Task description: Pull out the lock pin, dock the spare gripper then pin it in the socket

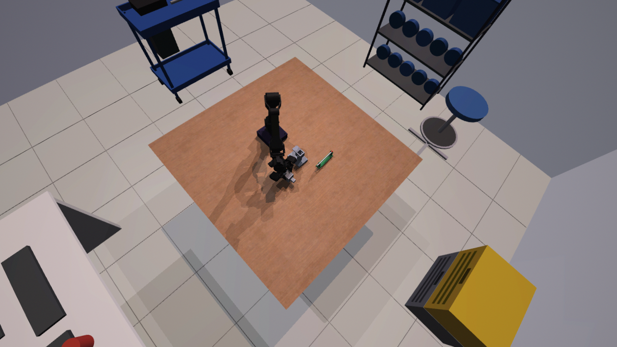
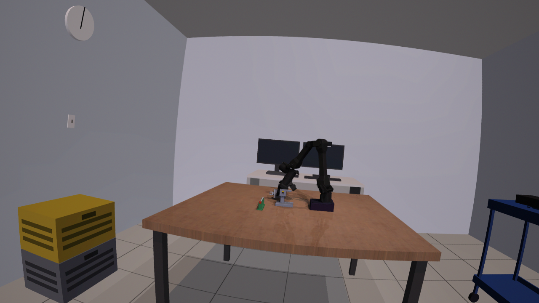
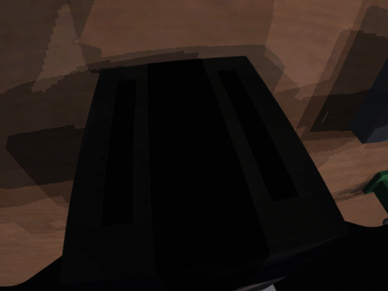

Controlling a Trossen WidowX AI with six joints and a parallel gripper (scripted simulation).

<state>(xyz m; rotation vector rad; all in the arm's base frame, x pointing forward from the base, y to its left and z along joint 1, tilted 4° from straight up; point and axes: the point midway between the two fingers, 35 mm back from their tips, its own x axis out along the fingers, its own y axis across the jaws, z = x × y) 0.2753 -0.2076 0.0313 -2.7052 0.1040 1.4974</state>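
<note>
Right now my gripper tip is 3 cm past the grey mount, 16 cm to the right of it and 2 cm below it. Also, from my gripper tip: spare gripper 1 cm above; green pin cradle 11 cm ahead, 25 cm to the left, 1 cm below.
</note>
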